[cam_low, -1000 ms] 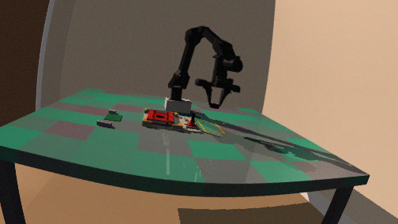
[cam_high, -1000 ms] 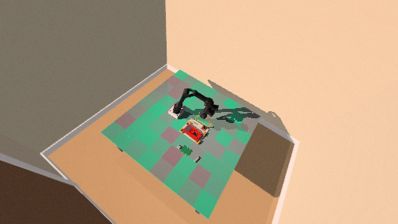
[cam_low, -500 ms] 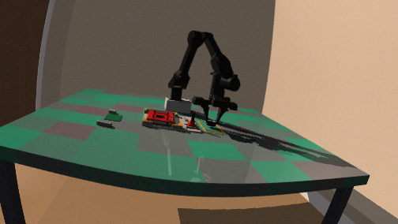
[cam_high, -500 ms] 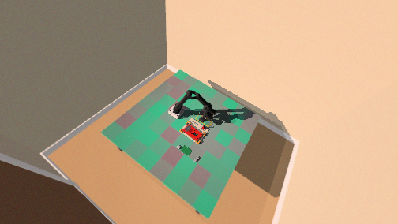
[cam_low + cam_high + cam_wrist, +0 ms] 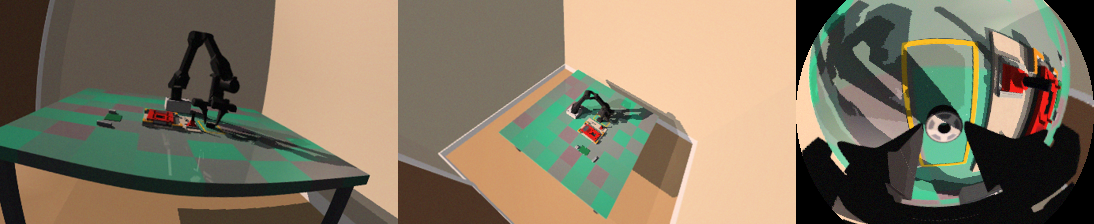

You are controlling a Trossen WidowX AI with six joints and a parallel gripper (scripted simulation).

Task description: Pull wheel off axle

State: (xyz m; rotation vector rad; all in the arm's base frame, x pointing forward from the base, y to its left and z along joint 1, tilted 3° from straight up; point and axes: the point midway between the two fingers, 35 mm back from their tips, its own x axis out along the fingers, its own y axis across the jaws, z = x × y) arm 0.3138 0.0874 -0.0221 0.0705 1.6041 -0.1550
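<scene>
My gripper tip is now right at the dark wheel. Also, from my gripper tip: green flat piece 42 cm to the right, 1 cm below.
</scene>
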